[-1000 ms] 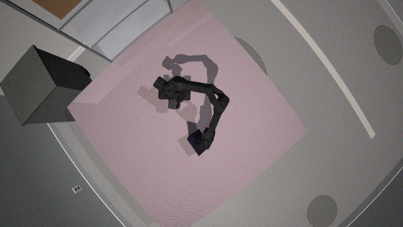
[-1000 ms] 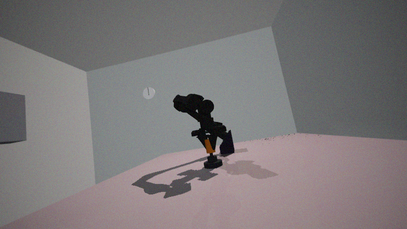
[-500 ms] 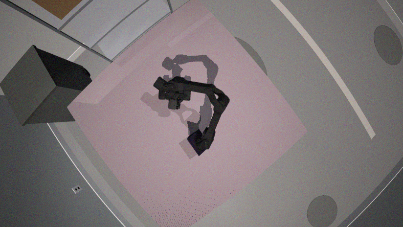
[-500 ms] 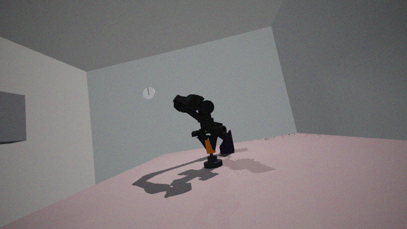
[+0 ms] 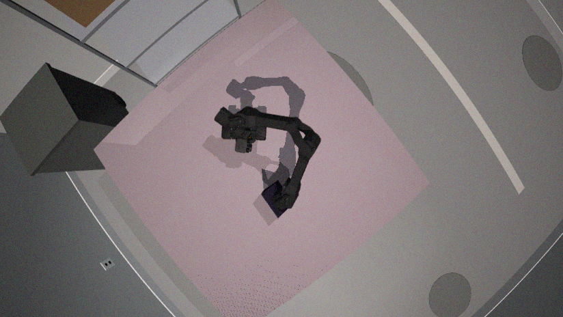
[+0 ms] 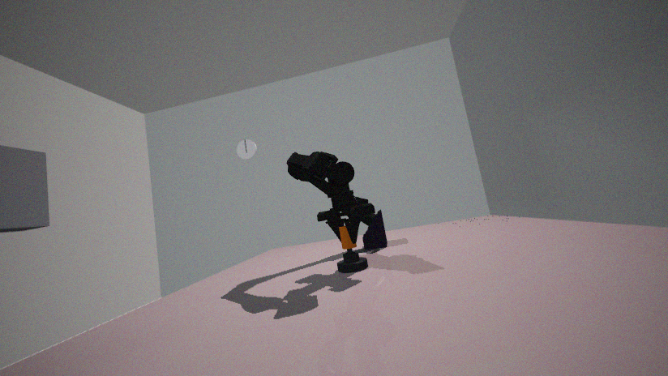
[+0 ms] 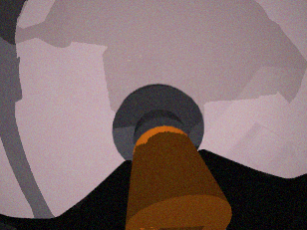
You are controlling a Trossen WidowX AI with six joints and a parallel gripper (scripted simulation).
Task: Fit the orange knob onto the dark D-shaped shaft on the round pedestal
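Right now my gripper tip is 2 cm below the orange knob. Round my gripper tip: round pedestal 4 cm below.
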